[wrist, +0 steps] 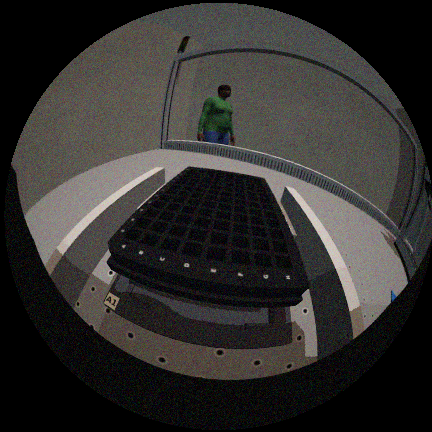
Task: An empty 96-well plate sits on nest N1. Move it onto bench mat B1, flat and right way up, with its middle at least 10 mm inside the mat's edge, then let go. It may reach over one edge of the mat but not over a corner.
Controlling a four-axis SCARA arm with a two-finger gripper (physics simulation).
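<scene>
The black 96-well plate is between the two fingers in the wrist view, right way up and about level, with a row of white letters on its near edge. My gripper is shut on it, one finger along each long side. The plate is raised a little above the dark nest, and a gap shows between them at the near side. The nest has a tag marked A1 at its near left corner. The plate hides most of the nest. I cannot make out bench mat B1 in this view.
The deck with small round holes lies around the nest. A long grating and a framed panel stand at the far side, with a person in a green top beyond. A small blue thing shows at the right edge.
</scene>
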